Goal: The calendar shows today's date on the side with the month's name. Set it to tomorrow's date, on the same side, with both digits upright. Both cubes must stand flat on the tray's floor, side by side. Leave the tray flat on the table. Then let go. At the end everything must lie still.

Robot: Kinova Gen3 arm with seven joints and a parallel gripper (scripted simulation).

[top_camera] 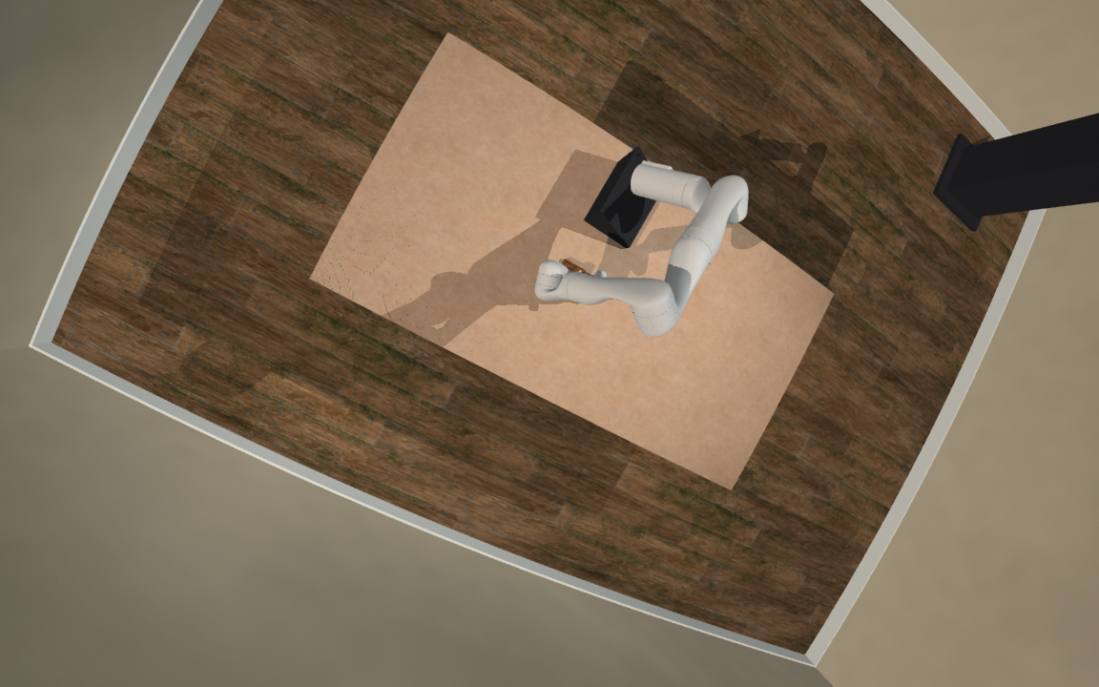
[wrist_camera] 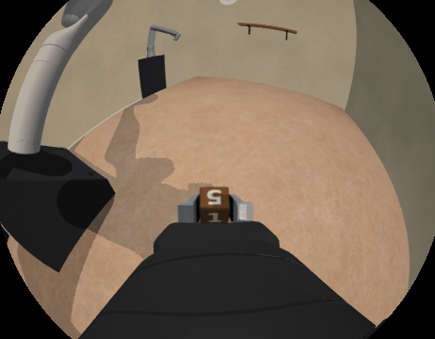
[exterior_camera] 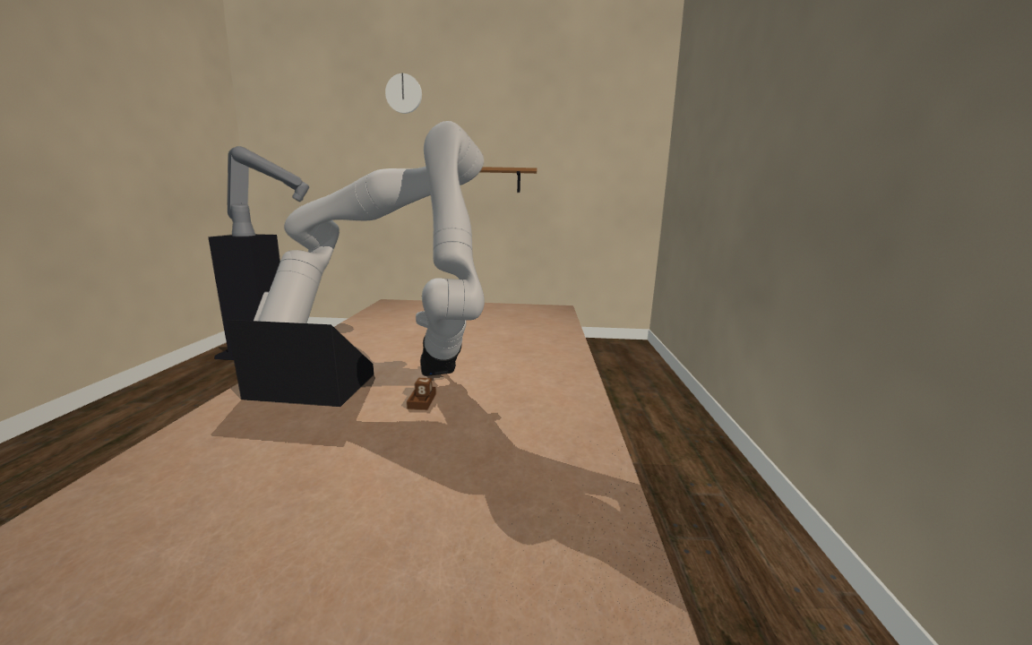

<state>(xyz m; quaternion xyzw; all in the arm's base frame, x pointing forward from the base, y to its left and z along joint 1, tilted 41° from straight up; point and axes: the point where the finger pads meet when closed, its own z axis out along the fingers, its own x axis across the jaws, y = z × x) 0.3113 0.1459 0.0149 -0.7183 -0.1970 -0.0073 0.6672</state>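
Right now the brown cube is 1 cm to the left of my hand and 1 cm below it. Also, from my hand: dark wooden tray (1 cm ahead, 15 cm to the right, 1 cm below).
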